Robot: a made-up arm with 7 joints.
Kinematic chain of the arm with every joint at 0, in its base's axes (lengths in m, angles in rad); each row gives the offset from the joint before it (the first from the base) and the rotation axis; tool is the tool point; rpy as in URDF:
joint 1: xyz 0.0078 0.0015 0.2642 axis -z
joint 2: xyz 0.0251 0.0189 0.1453 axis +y
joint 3: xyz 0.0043 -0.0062 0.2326 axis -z
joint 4: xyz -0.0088 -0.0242 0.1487 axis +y
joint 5: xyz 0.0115 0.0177 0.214 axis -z
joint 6: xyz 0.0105 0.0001 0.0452 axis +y
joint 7: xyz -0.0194 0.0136 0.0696 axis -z
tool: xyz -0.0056 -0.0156 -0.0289 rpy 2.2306 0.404 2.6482
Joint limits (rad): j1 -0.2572..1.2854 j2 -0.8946..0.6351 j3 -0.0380..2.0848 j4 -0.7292..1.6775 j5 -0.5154..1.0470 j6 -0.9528..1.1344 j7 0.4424..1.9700
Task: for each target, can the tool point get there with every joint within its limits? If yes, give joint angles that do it. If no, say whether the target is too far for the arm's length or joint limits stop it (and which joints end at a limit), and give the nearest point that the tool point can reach.
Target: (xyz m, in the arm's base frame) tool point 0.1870 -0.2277 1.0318
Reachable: yes | joints 1.0135 0.3981 1.8347 0.0408 -0.2861 -0.1508 0.9255
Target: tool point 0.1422 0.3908 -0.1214
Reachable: no: joint limits stop it (at a limit: joint 1, joint 2, joint 3, joint 4, joint 6, joint 7) | nearest point 0.4230 0.1484 0.4773 | short by 0.704 m
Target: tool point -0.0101 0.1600 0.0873
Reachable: no: joint limits stop it (at a limit: joint 1, joint 2, joint 3, joint 4, joint 5, joint 6, joint 7) | nearest point -0.2970 0.2322 0.4731 | short by 0.486 m
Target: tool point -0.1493 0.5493 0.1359
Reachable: no: joint limits stop it (at a limit: joint 2, joint 4, joint 5) | nearest point -0.1408 0.5198 0.5945 | short by 0.460 m
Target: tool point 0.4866 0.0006 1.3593
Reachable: no: too far | nearest point 0.3334 0.0009 1.0383 | short by 0.356 m
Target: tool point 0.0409 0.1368 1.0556
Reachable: yes | joints -0.0060 0.1677 0.7122 -0.5399 0.7908 -0.0652 1.4181
